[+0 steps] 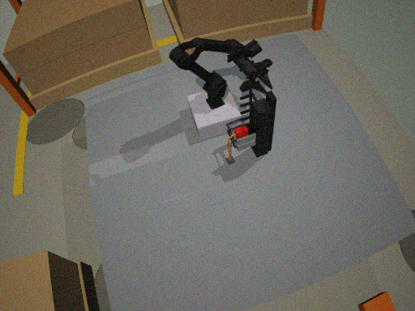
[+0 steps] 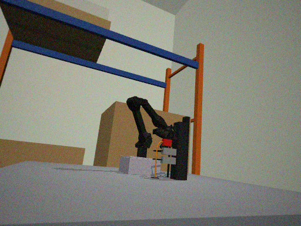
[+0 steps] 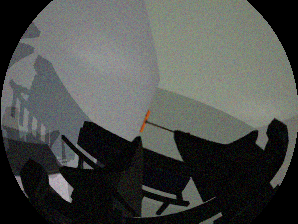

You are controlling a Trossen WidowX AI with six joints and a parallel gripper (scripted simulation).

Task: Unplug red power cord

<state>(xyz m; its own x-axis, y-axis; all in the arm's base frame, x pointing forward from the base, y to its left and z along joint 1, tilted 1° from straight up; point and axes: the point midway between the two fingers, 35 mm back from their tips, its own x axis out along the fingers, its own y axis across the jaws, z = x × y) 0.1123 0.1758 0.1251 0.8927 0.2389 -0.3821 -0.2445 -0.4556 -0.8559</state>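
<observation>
Now: the red plug 100 mm ahead of my gripper tip, 170 mm to the right of it and 20 mm below it.
</observation>
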